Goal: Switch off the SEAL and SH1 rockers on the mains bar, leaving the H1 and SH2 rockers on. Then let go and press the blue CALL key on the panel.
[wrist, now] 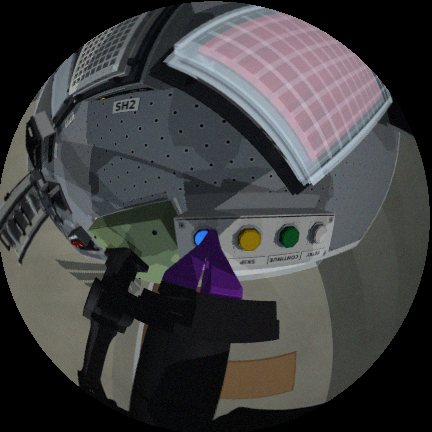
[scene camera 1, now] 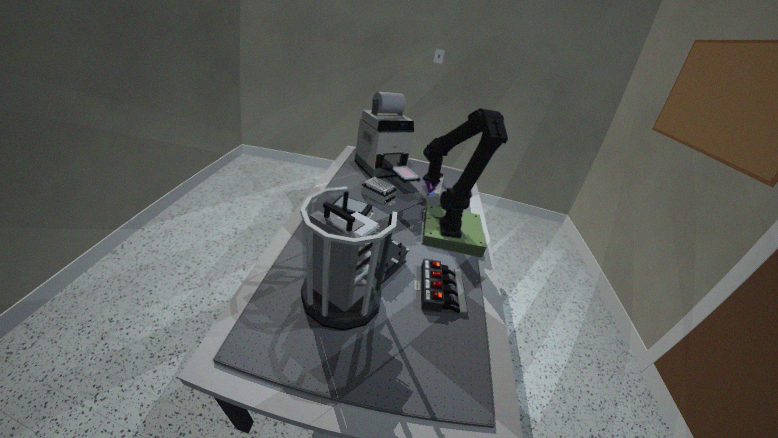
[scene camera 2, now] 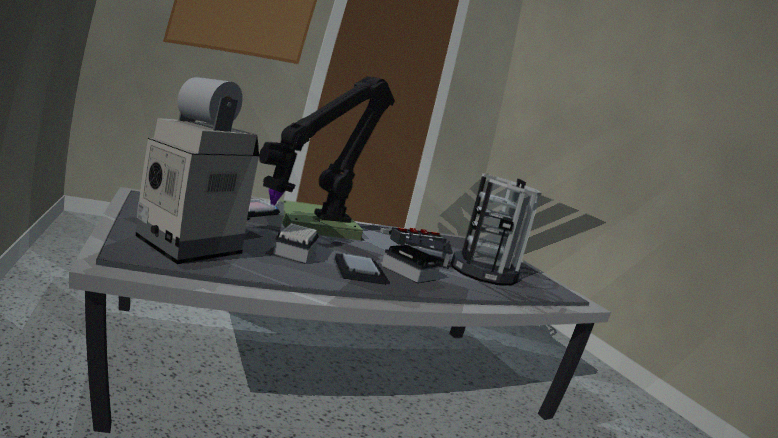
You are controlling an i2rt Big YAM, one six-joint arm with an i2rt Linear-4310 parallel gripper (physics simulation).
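Seen in the pictures: gripper, fingertip midpoint: (wrist: 211,232) (scene camera 1: 429,192); arm's base, origin of the base link: (wrist: 125,257) (scene camera 1: 449,229) (scene camera 2: 332,217).
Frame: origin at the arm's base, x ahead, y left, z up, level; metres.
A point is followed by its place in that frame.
Note:
The mains bar (scene camera 1: 432,305) (scene camera 2: 418,238) lies beyond the arm's base from the panel. In scene camera 1 its two end rockers glow bright orange and its two middle rockers are darker red. Their labels are too small to read. The grey-white panel (wrist: 269,241) @[x 0.053, y -0.326, z 0.025 m] carries the blue key (wrist: 200,237) @[x 0.077, y -0.249, z 0.023 m], then yellow, green and white keys. My gripper (scene camera 1: 431,190) @[x 0.081, y -0.264, z 0.021 m] (scene camera 2: 273,204) @[x 0.081, y -0.264, z 0.021 m] (wrist: 211,232) @[x 0.081, y -0.264, z 0.021 m] is shut and empty, its purple fingers pointing down at the panel. In the wrist view the fingertips cover the right part of the blue key; I cannot tell whether they touch it.
The green base (scene camera 1: 460,245) @[x -0.041, y 0.089, z -0.013 m] (scene camera 2: 318,222) @[x 0.082, y -0.084, z -0.004 m] (wrist: 150,227) @[x 0.082, y -0.163, z -0.005 m] adjoins the panel. A pink-topped plate (scene camera 1: 406,173) @[x 0.211, y -0.337, z 0.067 m] (wrist: 300,75) sits near the tall machine (scene camera 1: 383,142) @[x 0.355, y -0.439, z 0.175 m] (scene camera 2: 215,204) @[x 0.456, y -0.532, z 0.107 m]. A white-topped rack (scene camera 1: 379,186) (scene camera 2: 295,247) stands nearby. A tall round carousel (scene camera 1: 340,272) @[x 0.378, y 0.554, z 0.186 m] (scene camera 2: 492,274) @[x 0.492, y 0.379, z -0.008 m] stands near the mains bar.

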